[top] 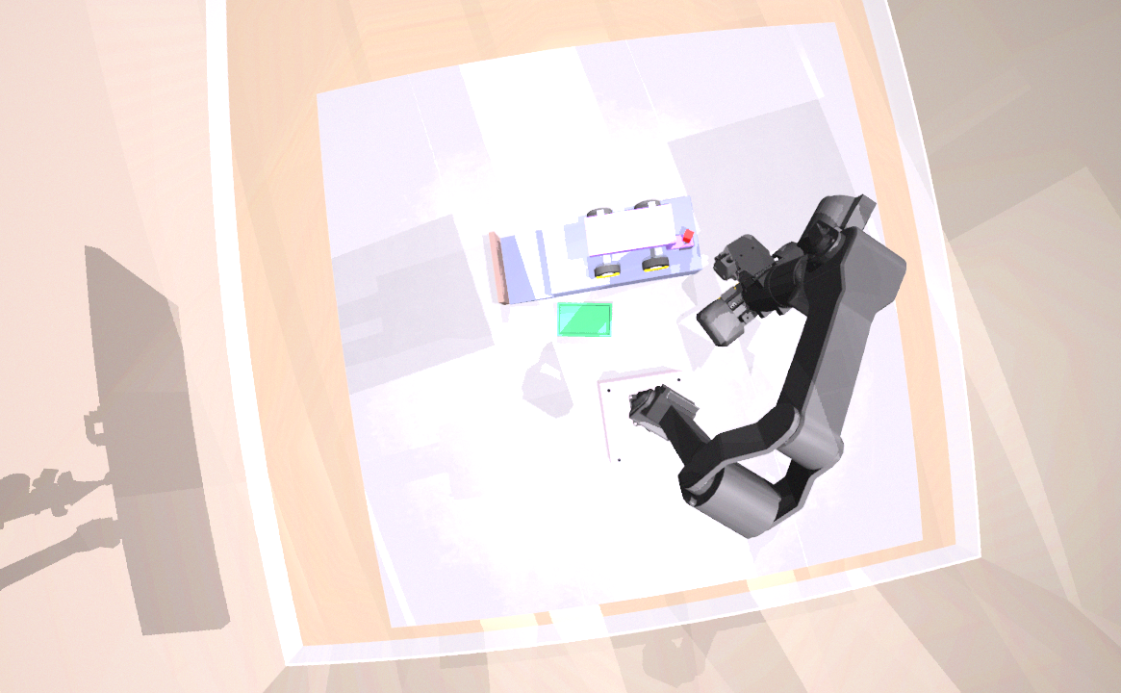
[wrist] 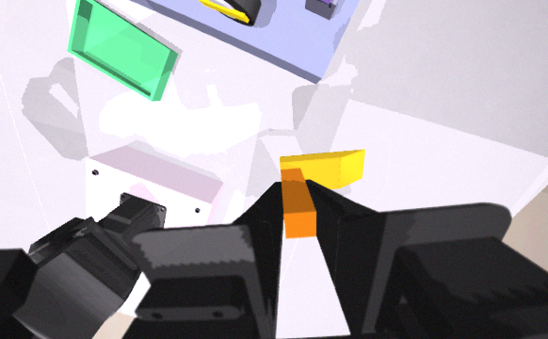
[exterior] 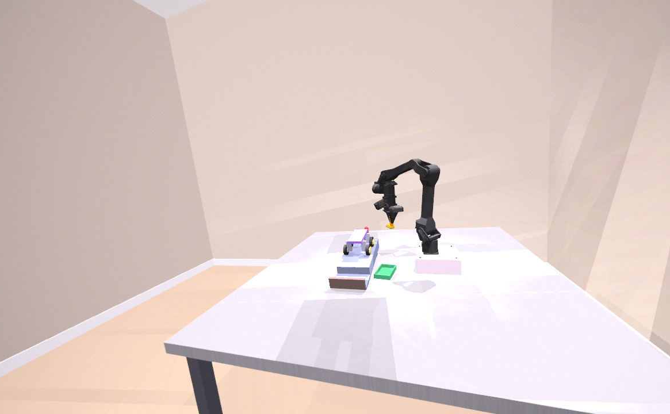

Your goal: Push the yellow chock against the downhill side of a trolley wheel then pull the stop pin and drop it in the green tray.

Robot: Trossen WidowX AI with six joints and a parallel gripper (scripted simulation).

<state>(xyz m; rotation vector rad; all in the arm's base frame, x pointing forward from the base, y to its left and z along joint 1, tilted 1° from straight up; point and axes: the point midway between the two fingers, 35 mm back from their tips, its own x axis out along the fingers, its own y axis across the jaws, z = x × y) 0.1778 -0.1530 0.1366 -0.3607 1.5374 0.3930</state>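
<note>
The purple trolley is 160 mm ahead of my gripper tip, 140 mm to the left of it and 60 mm below it. Also, from my gripper tip: red-headed stop pin: 130 mm ahead, 30 mm to the left, 40 mm below; green tray: 20 mm ahead, 240 mm to the left, 180 mm below; yellow chock: 10 mm ahead, 20 mm to the right, 10 mm below.
</note>
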